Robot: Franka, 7 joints.
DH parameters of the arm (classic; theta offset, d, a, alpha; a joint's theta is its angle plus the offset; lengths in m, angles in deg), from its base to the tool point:
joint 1: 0 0.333 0 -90
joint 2: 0 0 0 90
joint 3: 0 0.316 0.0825 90
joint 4: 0 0 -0.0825 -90
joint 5: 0 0.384 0 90
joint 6: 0 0 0.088 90
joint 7: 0 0.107 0 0
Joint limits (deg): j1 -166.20..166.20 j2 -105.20..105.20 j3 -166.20..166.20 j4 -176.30..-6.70 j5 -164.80..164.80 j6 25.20..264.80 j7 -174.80..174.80
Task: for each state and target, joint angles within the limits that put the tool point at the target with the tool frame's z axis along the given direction. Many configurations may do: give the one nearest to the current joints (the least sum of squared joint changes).
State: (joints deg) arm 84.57 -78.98 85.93 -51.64 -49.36 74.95 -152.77
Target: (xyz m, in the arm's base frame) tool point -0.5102 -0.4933 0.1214 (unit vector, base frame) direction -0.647 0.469 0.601
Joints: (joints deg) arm 89.86 -96.59 114.55 -68.53 -50.50 98.24 -152.77
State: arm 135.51 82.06 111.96 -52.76 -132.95 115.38 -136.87
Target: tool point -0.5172 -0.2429 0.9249 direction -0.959 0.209 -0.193
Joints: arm 166.20 41.68 112.24 -49.07 -125.81 96.01 -136.87
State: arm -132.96 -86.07 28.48 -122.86 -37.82 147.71 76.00
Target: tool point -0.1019 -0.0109 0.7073 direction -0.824 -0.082 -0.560
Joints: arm -142.82 -89.79 -2.39 -145.39 -28.31 106.07 76.00
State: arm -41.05 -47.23 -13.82 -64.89 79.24 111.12 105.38
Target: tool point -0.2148 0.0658 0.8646 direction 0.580 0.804 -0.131
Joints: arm -24.96 -87.81 -17.10 -105.34 71.94 70.15 105.38
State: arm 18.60 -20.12 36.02 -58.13 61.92 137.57 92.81
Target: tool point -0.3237 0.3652 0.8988 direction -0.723 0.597 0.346
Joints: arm 47.35 -29.51 59.81 -80.33 115.80 156.30 92.81
